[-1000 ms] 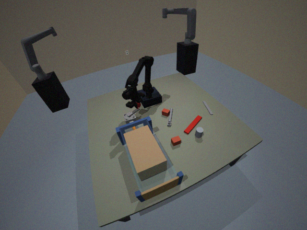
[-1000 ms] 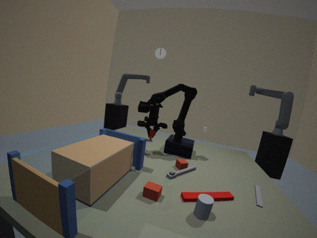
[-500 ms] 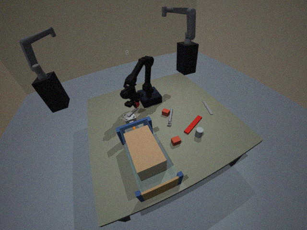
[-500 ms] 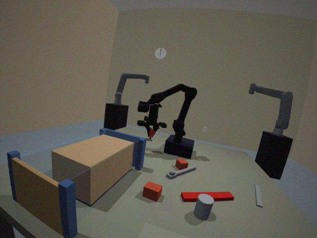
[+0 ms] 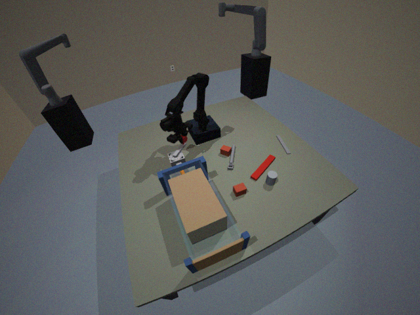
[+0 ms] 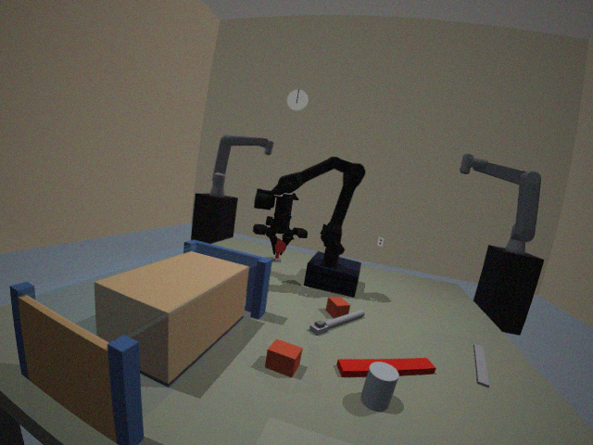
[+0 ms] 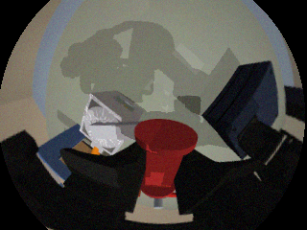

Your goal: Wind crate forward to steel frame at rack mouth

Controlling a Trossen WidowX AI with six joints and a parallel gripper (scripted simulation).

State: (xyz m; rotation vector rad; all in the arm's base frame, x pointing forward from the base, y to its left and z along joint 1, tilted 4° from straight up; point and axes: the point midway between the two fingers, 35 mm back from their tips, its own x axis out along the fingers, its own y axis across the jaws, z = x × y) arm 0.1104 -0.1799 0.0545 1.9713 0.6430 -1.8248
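Now: the winch handle 30 mm to the right of my gripper tip, 30 mm ahead of it and 10 mm below it. From my gripper tip the other things lie so: hand winch 80 mm to the right, 80 mm below, 60 mm ahead; red knob 20 mm above; red bar 400 mm to the left, 330 mm ahead, 110 mm below.
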